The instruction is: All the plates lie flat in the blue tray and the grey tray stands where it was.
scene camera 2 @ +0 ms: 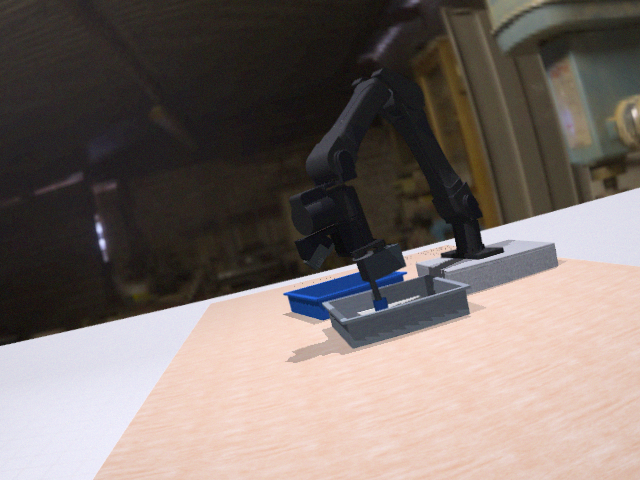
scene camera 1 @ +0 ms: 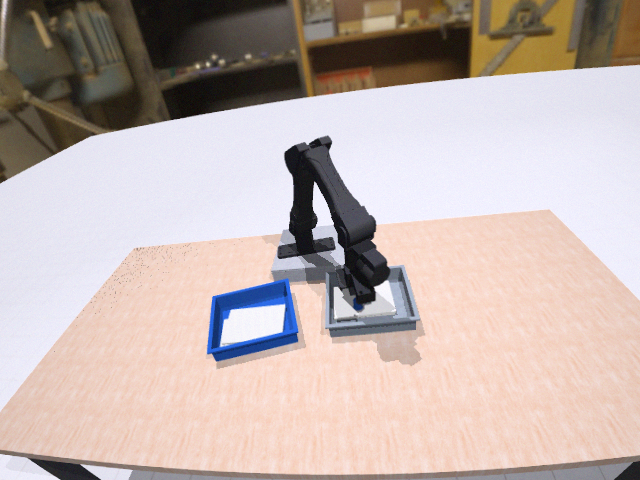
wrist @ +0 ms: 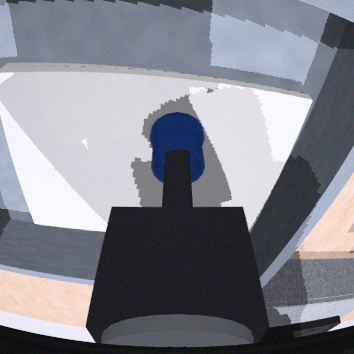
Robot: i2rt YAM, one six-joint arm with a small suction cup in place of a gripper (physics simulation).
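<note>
A white plate lies in the grey tray in front of the arm's base. My blue suction cup is down inside the grey tray and presses on the top of this plate, near its middle. The arm's wrist hides part of the plate in scene camera 1. The blue tray stands to the left of the grey tray, and another white plate lies flat in it.
Both trays stand on a wooden board on a white table. The arm's grey base block sits just behind the trays. The grey tray's walls rise close around the cup.
</note>
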